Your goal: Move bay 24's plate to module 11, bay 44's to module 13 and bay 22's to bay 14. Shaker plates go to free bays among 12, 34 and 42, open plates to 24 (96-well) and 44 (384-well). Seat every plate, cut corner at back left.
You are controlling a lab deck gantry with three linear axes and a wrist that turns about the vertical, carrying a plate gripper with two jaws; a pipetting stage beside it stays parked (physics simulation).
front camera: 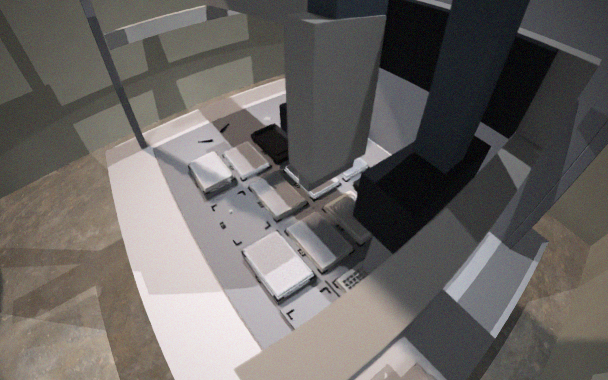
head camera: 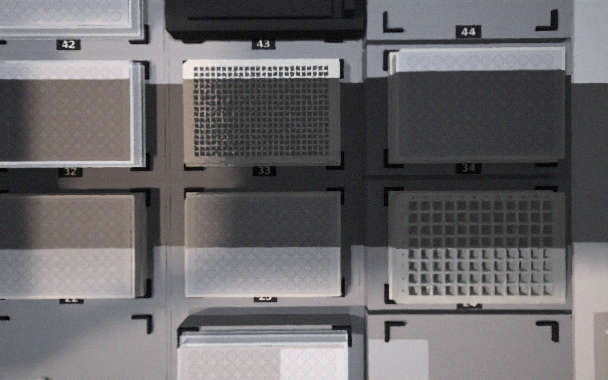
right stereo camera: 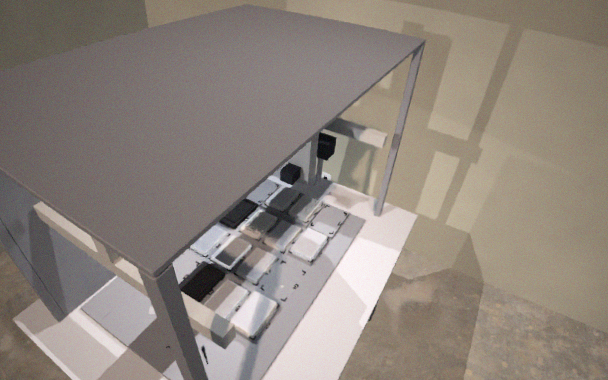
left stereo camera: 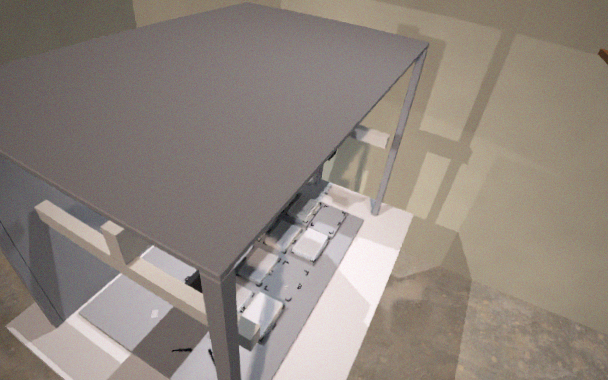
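Pixels of known places: robot's base, origin of the base link: (front camera: 191,171) (right stereo camera: 253,342) (left stereo camera: 260,343).
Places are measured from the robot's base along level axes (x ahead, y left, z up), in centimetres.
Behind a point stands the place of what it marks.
Observation:
An open 96-well plate (head camera: 477,247) @[x 55.4, y 15.1, z 2.9 cm] stands in bay 24, an open 384-well plate (head camera: 261,111) @[x 39.2, y 25.7, z 1.4 cm] in bay 33. Lidded plates stand in bay 34 (head camera: 477,115) @[x 55.4, y 24.8, z 2.9 cm], bay 22 (head camera: 75,270) @[x 24.3, y 13.1, z 1.4 cm], bay 23 (head camera: 262,270) @[x 39.2, y 13.0, z 1.4 cm], bay 32 (head camera: 75,120) @[x 24.5, y 25.0, z 1.4 cm] and bay 42 (head camera: 60,12) @[x 23.4, y 33.5, z 1.4 cm]. A lidded plate (front camera: 277,265) @[x 40.3, y 3.7, z 3.3 cm] (head camera: 262,362) @[x 39.4, y 6.9, z 3.3 cm] is on module 13, another (front camera: 211,172) @[x 8.2, y 4.1, z 3.3 cm] on module 11. Bays 44 (head camera: 467,12) @[x 55.5, y 33.3, z 1.4 cm], 14 (head camera: 475,360) @[x 56.1, y 5.8, z 1.4 cm] and 12 (front camera: 237,220) @[x 23.6, y 3.3, z 0.0 cm] hold no plate. My gripper's black body (front camera: 400,200) @[x 56.7, y 7.4, z 35.5 cm] is raised over the right side; its jaws are hidden in the front view. No plate shows beneath it in the head view.
Black modules stand at 31 (front camera: 270,142) @[x 6.3, y 23.6, z 2.4 cm] (right stereo camera: 202,282) @[x 6.6, y 24.3, z 2.4 cm] and 43 (head camera: 265,22) @[x 39.6, y 32.4, z 1.9 cm] (right stereo camera: 240,212) @[x 39.1, y 34.3, z 2.3 cm]. A lidded plate (front camera: 246,160) @[x 7.9, y 14.7, z 1.4 cm] stands in bay 21. The grey pipetting stage (front camera: 332,100) hides part of the back rows. A beige beam (front camera: 350,300) @[x 61.0, y -2.9, z 40.0 cm] crosses the foreground.

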